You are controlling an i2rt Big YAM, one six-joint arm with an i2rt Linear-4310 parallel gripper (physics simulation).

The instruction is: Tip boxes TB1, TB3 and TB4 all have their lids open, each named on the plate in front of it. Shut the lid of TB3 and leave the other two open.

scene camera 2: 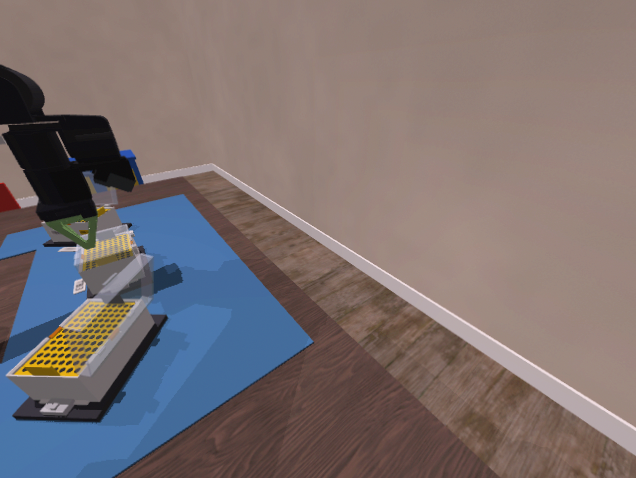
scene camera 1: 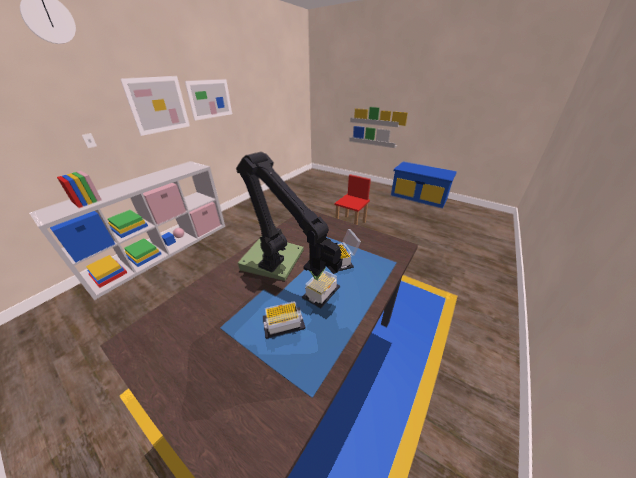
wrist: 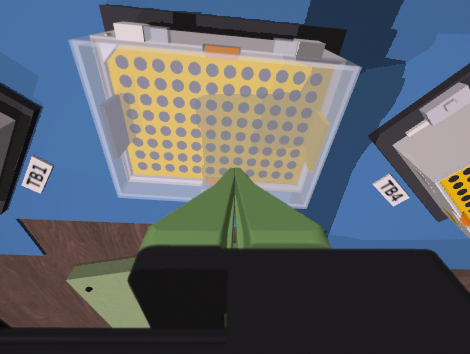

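Seen in the pictures: gripper, fingertip midpoint: (scene camera 2: 90, 248) (scene camera 1: 316, 279) (wrist: 234, 176); arm's base, link origin: (scene camera 1: 271, 262).
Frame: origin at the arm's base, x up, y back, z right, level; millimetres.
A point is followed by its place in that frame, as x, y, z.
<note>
TB3, the middle white box (scene camera 1: 319, 294) (scene camera 2: 110, 278), has its clear lid (scene camera 1: 322, 281) @[47, -308, 65] (wrist: 160, 120) @[46, -317, 33] lying over its yellow perforated rack; whether it is fully seated I cannot tell. My green-fingered gripper (scene camera 1: 317, 277) @[46, -278, 65] (scene camera 2: 91, 245) @[46, -278, 65] (wrist: 234, 176) @[46, -278, 65] is shut and empty, its tips at the lid's front edge; contact is unclear. TB1, the far box (scene camera 1: 343, 255) (scene camera 2: 110, 218) @[10, -347, -150], has its clear lid (scene camera 1: 351, 241) @[70, -344, -239] (scene camera 2: 105, 192) @[61, -368, -207] upright. TB4, the near box (scene camera 1: 283, 324) (scene camera 2: 115, 359) @[-1, -239, 314] (wrist: 425, 132) @[-14, -258, 215], has its clear lid (scene camera 2: 125, 280) @[111, -288, 328] raised at the back. TB3's name is hidden by the fingers in the wrist view.
The boxes stand on a blue mat (scene camera 1: 303, 359) @[-31, -366, 375] (scene camera 2: 246, 328) @[-31, -393, 378] on a dark wooden table (scene camera 1: 205, 380) @[-34, -99, 575]. The TB1 plate (wrist: 38, 174) @[-29, -248, -135] and TB4 plate (wrist: 391, 190) @[-29, -183, 218] lie either side of TB3. The arm stands on a green base (scene camera 1: 293, 256) @[-9, -74, -97] behind the mat.
</note>
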